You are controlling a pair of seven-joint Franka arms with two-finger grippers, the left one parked.
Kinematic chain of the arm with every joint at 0, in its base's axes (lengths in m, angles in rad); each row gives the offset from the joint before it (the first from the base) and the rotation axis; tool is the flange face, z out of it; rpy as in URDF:
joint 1: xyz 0 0 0.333 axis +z
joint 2: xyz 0 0 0 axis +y
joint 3: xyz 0 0 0.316 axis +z
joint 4: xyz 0.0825 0 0 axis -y
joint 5: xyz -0.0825 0 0.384 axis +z
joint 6: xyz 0 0 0 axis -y
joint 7: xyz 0.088 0 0 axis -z
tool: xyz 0 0 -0.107 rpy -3.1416 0 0
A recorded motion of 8 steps. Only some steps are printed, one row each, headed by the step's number.
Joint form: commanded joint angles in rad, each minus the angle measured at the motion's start. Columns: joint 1, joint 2, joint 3, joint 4, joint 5, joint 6, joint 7.
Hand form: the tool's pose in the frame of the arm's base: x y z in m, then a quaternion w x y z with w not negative. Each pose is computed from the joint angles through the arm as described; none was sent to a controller.
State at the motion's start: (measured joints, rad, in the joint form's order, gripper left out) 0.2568 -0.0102 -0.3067 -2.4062 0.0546 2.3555 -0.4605
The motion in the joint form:
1: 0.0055 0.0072 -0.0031 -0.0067 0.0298 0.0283 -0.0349
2: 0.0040 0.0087 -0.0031 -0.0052 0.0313 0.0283 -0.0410
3: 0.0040 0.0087 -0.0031 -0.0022 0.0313 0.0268 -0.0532
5: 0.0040 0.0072 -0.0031 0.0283 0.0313 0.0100 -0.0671
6: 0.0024 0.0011 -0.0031 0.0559 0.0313 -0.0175 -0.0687
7: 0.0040 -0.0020 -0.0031 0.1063 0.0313 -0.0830 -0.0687
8: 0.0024 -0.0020 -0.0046 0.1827 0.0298 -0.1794 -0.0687
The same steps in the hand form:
1: 0.4842 -0.0222 0.3093 0.03150 -0.98095 -0.19162 0.00485
2: 0.4846 -0.0229 0.3093 0.03178 -0.98061 -0.19333 0.00462
3: 0.4855 -0.0230 0.3103 0.03166 -0.97940 -0.19938 0.00368
5: 0.4939 -0.0232 0.3221 0.03049 -0.97788 -0.20689 -0.00406
6: 0.4998 -0.0239 0.3341 0.03142 -0.97764 -0.20779 -0.00744
7: 0.5082 -0.0228 0.3513 0.03526 -0.97697 -0.21041 -0.00221
8: 0.5196 -0.0240 0.3764 0.03974 -0.97641 -0.21215 0.00682

